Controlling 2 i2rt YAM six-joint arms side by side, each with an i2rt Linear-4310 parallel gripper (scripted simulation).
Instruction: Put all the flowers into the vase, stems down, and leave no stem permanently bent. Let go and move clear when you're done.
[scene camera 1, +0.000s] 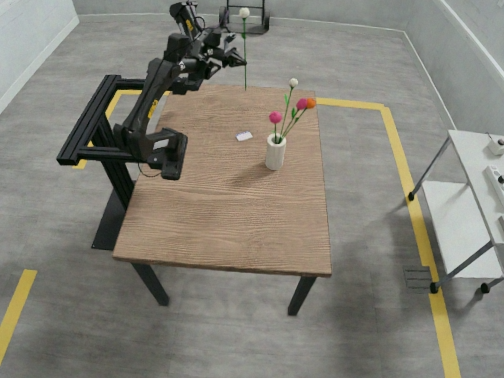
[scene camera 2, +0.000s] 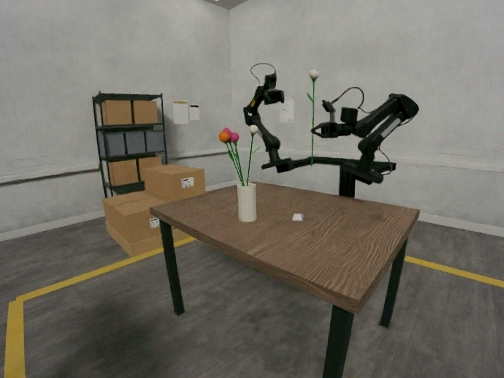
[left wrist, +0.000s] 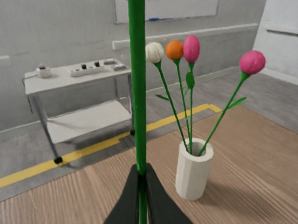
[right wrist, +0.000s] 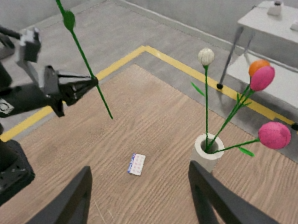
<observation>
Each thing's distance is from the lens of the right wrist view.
my left gripper (right wrist: 97, 79): 0.42 m
my right gripper (right wrist: 141, 169): 0.13 m
white vase (right wrist: 206, 160): 0.58 m
pink flower (right wrist: 270, 134): 0.37 m
The marked spots on the pink flower and the white vase are 0.26 m apart.
</observation>
